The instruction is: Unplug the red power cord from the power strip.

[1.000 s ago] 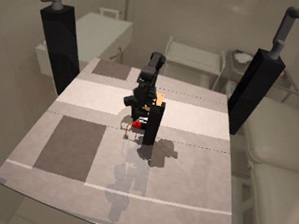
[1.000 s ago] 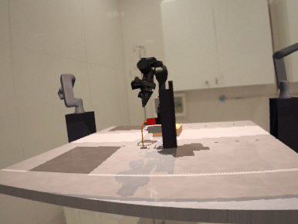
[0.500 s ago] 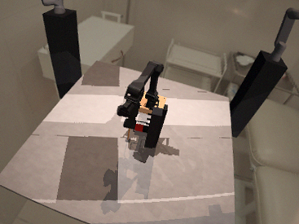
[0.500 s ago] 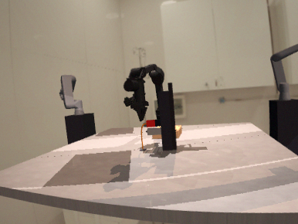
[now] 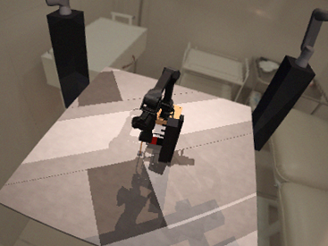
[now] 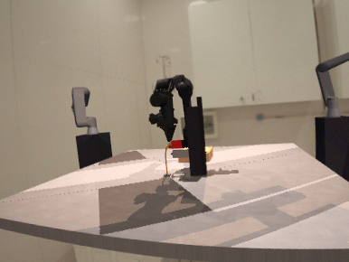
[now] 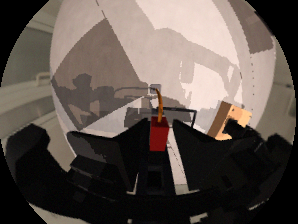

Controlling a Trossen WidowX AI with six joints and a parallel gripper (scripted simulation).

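Now: the red plug 1 cm behind my gripper tip, 5 cm to the left of it and 1 cm below it.
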